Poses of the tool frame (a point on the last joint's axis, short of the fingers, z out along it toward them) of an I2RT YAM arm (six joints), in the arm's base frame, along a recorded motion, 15 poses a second.
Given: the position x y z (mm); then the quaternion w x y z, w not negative.
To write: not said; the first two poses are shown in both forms.
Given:
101 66 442 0.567 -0.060 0.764 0.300
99 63 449 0.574 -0.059 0.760 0.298
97 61 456 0.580 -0.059 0.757 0.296
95 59 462 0.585 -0.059 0.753 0.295
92 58 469 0.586 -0.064 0.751 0.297
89 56 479 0.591 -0.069 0.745 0.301
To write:
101 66 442 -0.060 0.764 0.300 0.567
99 63 449 -0.059 0.760 0.298 0.574
97 61 456 -0.059 0.757 0.296 0.580
95 59 462 -0.059 0.753 0.295 0.585
92 58 469 -0.064 0.751 0.297 0.586
89 56 479 -0.069 0.745 0.301 0.591

